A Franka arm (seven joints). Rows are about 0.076 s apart.
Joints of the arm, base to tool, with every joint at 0 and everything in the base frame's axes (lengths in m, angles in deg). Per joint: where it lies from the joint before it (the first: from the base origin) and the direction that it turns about. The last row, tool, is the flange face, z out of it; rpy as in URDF.
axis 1: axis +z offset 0 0 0.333
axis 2: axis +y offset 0 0 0
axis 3: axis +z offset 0 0 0.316
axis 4: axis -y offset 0.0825 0 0
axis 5: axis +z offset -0.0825 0 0.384
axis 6: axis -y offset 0 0 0
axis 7: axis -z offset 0.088 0 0
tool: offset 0 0 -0.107 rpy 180 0 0
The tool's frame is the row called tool.
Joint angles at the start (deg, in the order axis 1, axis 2, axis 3, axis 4, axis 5, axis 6, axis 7):
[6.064, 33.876, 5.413, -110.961, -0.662, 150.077, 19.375]
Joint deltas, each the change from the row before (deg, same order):
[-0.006, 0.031, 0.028, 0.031, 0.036, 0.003, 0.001]
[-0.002, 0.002, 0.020, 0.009, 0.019, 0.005, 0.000]
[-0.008, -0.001, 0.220, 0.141, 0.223, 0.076, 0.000]
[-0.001, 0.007, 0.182, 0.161, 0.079, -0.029, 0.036]
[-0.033, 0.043, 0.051, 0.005, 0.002, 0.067, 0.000]
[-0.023, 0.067, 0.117, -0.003, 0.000, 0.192, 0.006]
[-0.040, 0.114, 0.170, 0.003, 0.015, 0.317, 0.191]
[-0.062, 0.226, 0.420, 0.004, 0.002, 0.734, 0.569]
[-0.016, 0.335, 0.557, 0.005, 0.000, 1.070, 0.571]
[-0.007, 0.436, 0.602, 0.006, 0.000, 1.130, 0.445]
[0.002, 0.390, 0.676, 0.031, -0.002, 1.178, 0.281]
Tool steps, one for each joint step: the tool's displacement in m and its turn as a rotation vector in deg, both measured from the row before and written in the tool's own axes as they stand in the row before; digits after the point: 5 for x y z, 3 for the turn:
[0.00004, -0.00023, 0.00013, 0.036, -0.009, 0.018]
[0.00000, -0.00019, -0.00004, 0.025, 0.004, 0.003]
[0.00037, -0.00240, -0.00101, 0.307, 0.125, 0.032]
[0.00037, -0.00211, -0.00088, 0.188, 0.068, -0.034]
[-0.00004, -0.00015, 0.00031, 0.042, 0.018, -0.002]
[-0.00022, -0.00094, 0.00042, 0.115, 0.091, -0.057]
[-0.00024, -0.00131, 0.00068, 0.185, 0.157, 0.121]
[-0.00069, -0.00366, 0.00119, 0.446, 0.391, 0.329]
[-0.00122, -0.00550, 0.00183, 0.634, 0.560, 0.195]
[-0.00178, -0.00585, 0.00278, 0.673, 0.499, 0.045]
[-0.00179, -0.00681, 0.00205, 0.773, 0.585, -0.175]

